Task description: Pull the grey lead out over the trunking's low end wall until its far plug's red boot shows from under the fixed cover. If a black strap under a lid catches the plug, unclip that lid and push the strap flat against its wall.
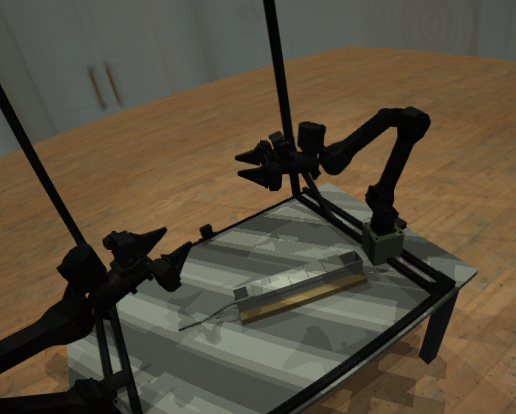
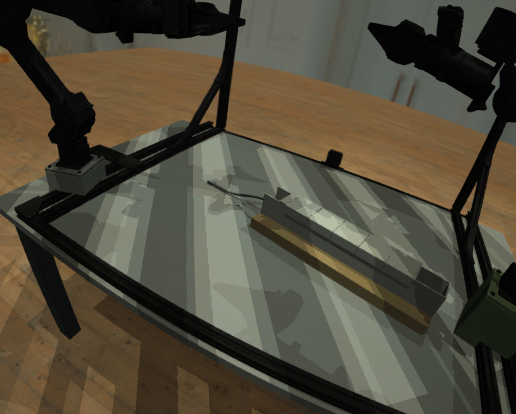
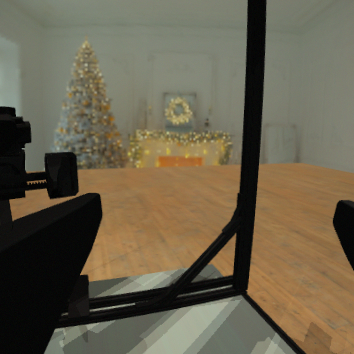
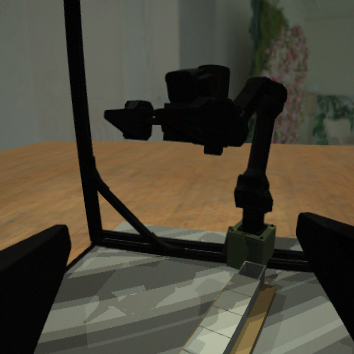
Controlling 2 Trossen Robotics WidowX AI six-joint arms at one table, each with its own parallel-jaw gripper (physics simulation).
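Places are measured from the left arm's base along level axes (x ahead, y left, z up), in millimetres.
Pixels of known places: left gripper, fingertip midpoint: [image 1: 236,165] [image 2: 380,29] [image 3: 218,208] [image 4: 127,113]; right gripper, fingertip midpoint: [image 1: 178,235] [image 2: 241,21] [image 3: 9,189] [image 4: 184,230]; left arm's base at its link origin: [image 1: 382,228] [image 4: 252,227]; right arm's base at its link origin: [image 2: 75,161].
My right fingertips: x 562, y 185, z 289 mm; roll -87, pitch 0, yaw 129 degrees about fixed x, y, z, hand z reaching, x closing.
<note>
For each thing: its top centre in the pictures, then the offset to it from my right fingertips. "*": a spot on its surface instead.
- grey trunking at its top centre: [image 2: 353,234] [image 4: 221,318] [image 1: 298,274] dx -258, dy -113, dz -320 mm
- grey lead at a spot on its surface: [image 2: 235,194] [image 1: 208,318] * dx +37, dy -81, dz -383 mm
- wooden strip at a spot on its surface: [image 2: 340,272] [image 1: 311,296] * dx -280, dy -62, dz -373 mm
The grey trunking [image 1: 300,285] [image 2: 345,256] lies across the table, with several pale lids [image 1: 295,275] [image 2: 340,225] [image 4: 220,315] lying flat along its top. Both its ends are open on top. The grey lead [image 1: 205,319] [image 2: 235,194] comes out over the trunking's left end and its free end lies to the left. The far plug, its red boot and any black strap do not show. My left gripper [image 1: 237,166] [image 3: 218,208] is open and empty, high above the table's back edge. My right gripper [image 1: 177,237] [image 4: 184,230] is open and empty, raised at the left.
A wooden strip [image 1: 305,298] [image 2: 340,272] runs along the trunking's front side. The left arm's green base [image 1: 382,245] [image 4: 250,247] stands near the trunking's right end. Black frame rails edge the table, and dark posts [image 1: 280,80] [image 3: 255,100] rise at its back corners.
</note>
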